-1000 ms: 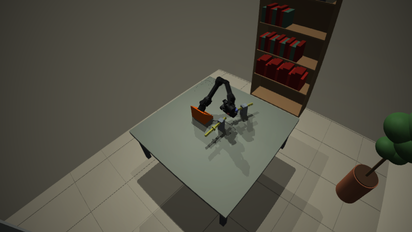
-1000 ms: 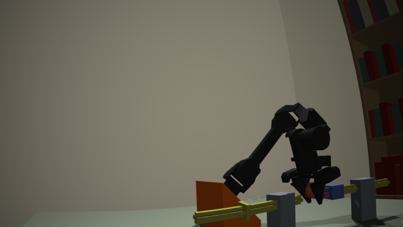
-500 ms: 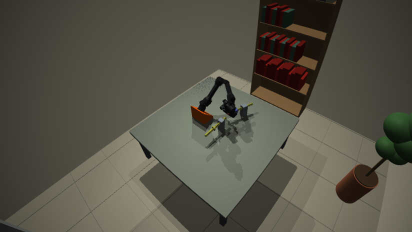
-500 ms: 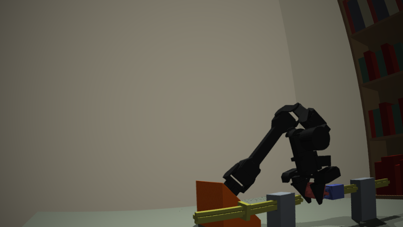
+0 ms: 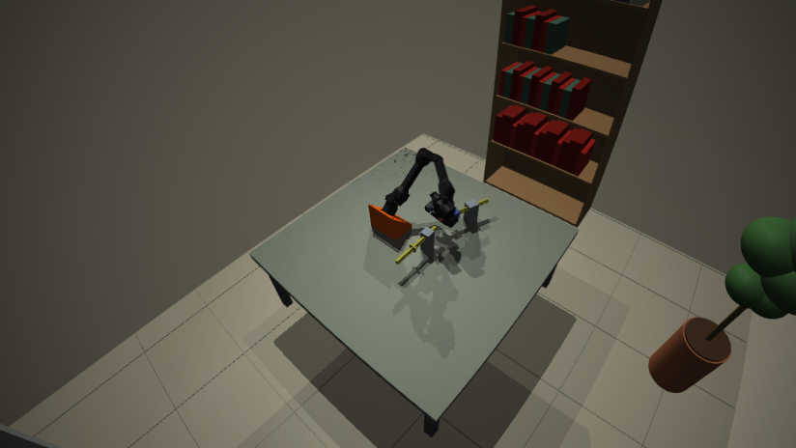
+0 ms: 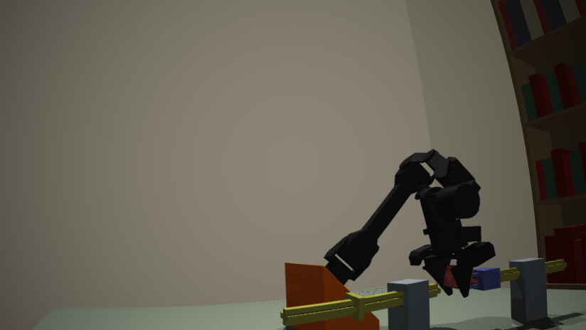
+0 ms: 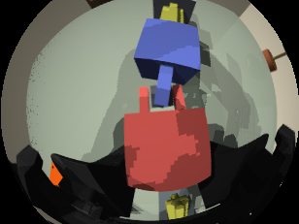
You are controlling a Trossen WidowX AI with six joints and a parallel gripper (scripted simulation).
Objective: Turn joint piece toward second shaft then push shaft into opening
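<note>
Now: the red joint piece 3 cm above my gripper tip and 1 cm to the left of it.
</note>
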